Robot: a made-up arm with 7 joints. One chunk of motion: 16 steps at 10 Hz.
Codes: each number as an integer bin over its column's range. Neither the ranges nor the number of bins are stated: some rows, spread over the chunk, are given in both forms.
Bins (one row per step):
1: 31 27 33 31 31 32
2: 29 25 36 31 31 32
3: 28 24 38 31 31 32
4: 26 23 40 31 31 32
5: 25 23 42 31 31 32
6: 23 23 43 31 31 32
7: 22 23 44 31 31 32
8: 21 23 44 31 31 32
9: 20 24 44 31 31 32
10: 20 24 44 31 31 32
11: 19 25 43 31 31 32
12: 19 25 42 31 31 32
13: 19 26 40 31 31 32
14: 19 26 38 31 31 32
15: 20 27 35 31 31 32
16: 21 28 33 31 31 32
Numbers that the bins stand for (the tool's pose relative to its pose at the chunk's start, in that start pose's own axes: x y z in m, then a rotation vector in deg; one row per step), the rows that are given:
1: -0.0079 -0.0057 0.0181 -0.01 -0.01 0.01
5: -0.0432 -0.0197 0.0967 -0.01 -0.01 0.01
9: -0.0725 -0.0162 0.1141 -0.01 -0.01 0.01
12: -0.0784 -0.0127 0.0967 -0.01 -0.01 0.01
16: -0.0667 -0.0022 0.0181 -0.01 -0.01 0.01
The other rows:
2: -0.0197 -0.0127 0.0443 -0.01 -0.01 0.01
3: -0.0256 -0.0162 0.0617 -0.01 -0.01 0.01
4: -0.0373 -0.0197 0.0792 -0.01 -0.01 0.01
6: -0.0549 -0.0197 0.1054 -0.01 -0.01 0.01
7: -0.0608 -0.0197 0.1141 -0.01 -0.01 0.01
8: -0.0667 -0.0197 0.1141 -0.01 -0.01 0.01
10: -0.0725 -0.0162 0.1141 -0.01 -0.01 0.01
11: -0.0784 -0.0127 0.1054 -0.01 -0.01 0.01
13: -0.0784 -0.0092 0.0792 -0.01 -0.01 0.01
14: -0.0784 -0.0092 0.0617 -0.01 -0.01 0.01
15: -0.0725 -0.0057 0.0356 -0.01 -0.01 0.01

